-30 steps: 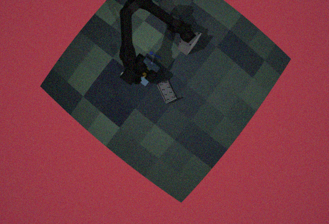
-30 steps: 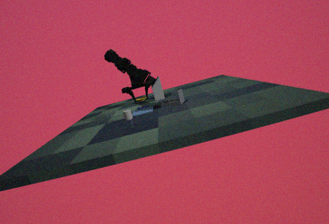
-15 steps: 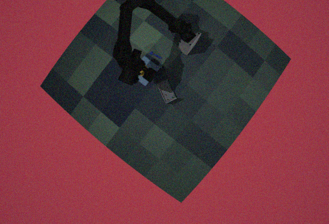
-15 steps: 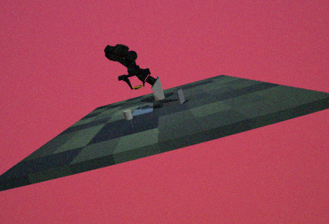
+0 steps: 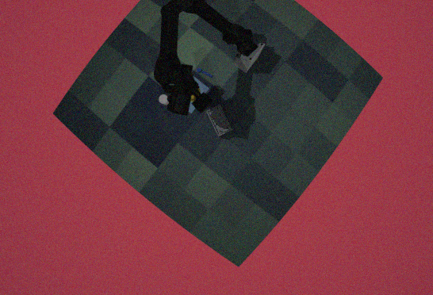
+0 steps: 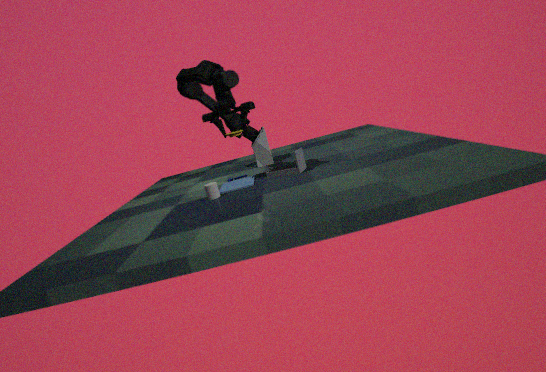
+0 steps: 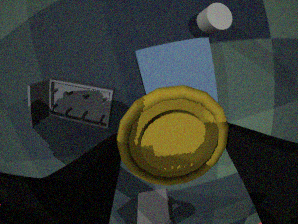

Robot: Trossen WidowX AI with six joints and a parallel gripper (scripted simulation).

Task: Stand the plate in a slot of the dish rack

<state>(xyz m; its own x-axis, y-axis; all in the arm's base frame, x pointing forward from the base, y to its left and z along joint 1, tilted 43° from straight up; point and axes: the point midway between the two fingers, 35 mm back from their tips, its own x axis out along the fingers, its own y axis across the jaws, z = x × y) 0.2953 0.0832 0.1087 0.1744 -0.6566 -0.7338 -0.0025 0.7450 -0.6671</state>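
Now: gripper tip 16 cm above the grey dish rack, 15 cm to the right of it and 1 cm past it. Round my gripper tip: pale blue mat (18 cm below, 4 cm to the right); then yellow plate (1 cm above); then white cup (16 cm below, 11 cm ahead, 10 cm to the right).
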